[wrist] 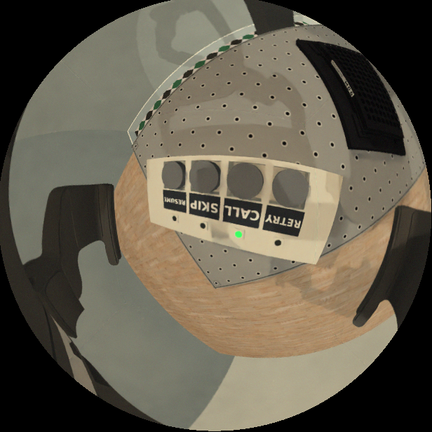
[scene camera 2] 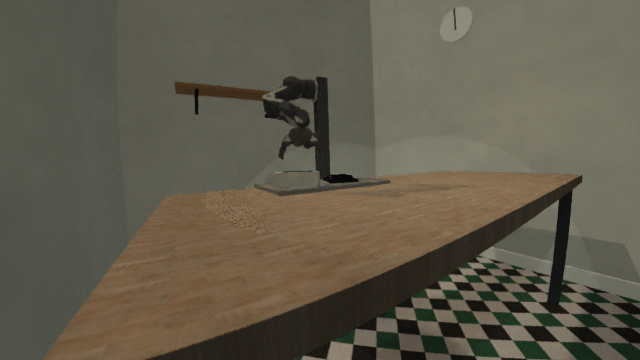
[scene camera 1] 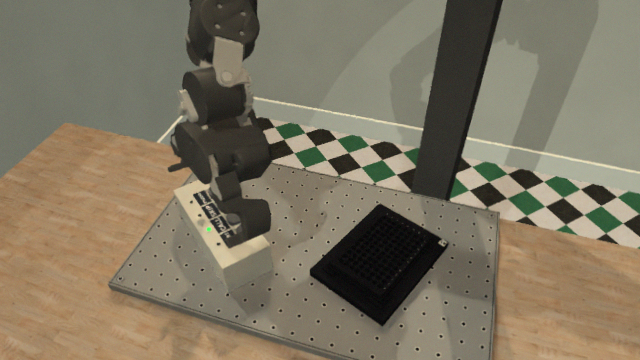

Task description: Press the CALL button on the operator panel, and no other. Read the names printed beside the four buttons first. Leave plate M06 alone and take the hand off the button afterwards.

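Observation:
The cream operator panel (scene camera 1: 249, 272) (scene camera 2: 295, 180) (wrist: 325, 215) has four round grey buttons. In the wrist view, with upside-down labels, they are from left to right RESUME (wrist: 173, 175), SKIP (wrist: 205, 176), CALL (wrist: 245, 180) and RETRY (wrist: 291, 186). The lamp (scene camera 1: 208, 229) (wrist: 238, 234) by CALL glows green; the other three are dark. My gripper (scene camera 2: 295, 152) (wrist: 220, 254) is wide open and empty, above the panel and apart from the buttons. In scene camera 1 it hides part of the panel top. Black plate M06 (scene camera 1: 380, 260) (scene camera 2: 341, 178) (wrist: 375, 100) lies flat, away from the fingers.
The panel and plate sit on a grey perforated board (scene camera 1: 300, 305) (scene camera 2: 300, 191) (wrist: 250, 110) on the wooden table (scene camera 1: 65, 225) (scene camera 2: 300, 250) (wrist: 250, 330). A dark upright post (scene camera 1: 450, 100) (scene camera 2: 322, 130) stands at the board's back edge.

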